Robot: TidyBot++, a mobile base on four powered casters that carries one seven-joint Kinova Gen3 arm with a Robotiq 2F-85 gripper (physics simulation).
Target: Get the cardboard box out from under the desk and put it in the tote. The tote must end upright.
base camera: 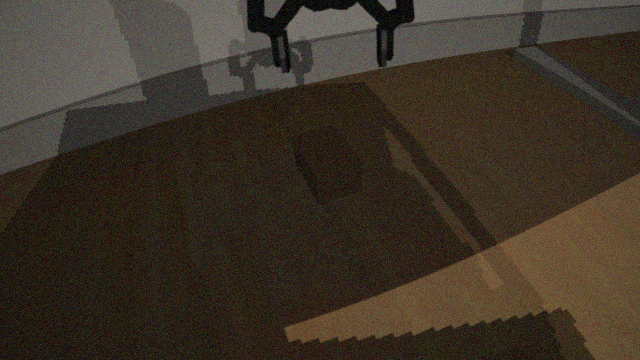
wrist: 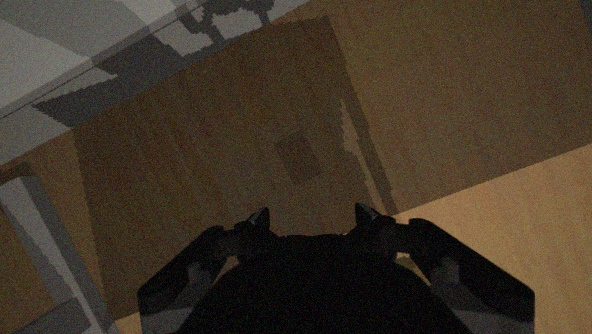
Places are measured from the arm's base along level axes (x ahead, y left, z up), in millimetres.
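Pixels of known places: gripper, fingertip midpoint: (base camera: 334, 66) (wrist: 311, 214).
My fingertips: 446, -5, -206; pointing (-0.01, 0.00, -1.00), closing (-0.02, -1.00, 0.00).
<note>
Behind a point stands the place of what it marks, as x, y, z.
The cardboard box (base camera: 330, 162) {471, 5, -346} (wrist: 298, 158) {500, 11, -346} is a small dark brown block lying on the floor in deep shadow, near the middle of both views. Its edges are faint. My gripper (base camera: 334, 62) {446, -5, -206} (wrist: 311, 214) {446, -5, -206} is open, with nothing between its fingers. In the wrist view the box shows beyond the fingertips, apart from them. In the base camera view the fingers hang at the top, above the box in the picture. The tote does not show in either view.
A pale wall (base camera: 350, 25) {828, -53, -294} (wrist: 30, 55) {686, 378, -270} with a baseboard runs behind the box. A grey desk foot bar (base camera: 575, 80) lies at the right in the base camera view. Another grey bar (wrist: 50, 240) runs along the left in the wrist view. Shadows cross the wooden floor (base camera: 590, 240) {348, -320, -396} (wrist: 540, 210) {351, -453, -396}.
</note>
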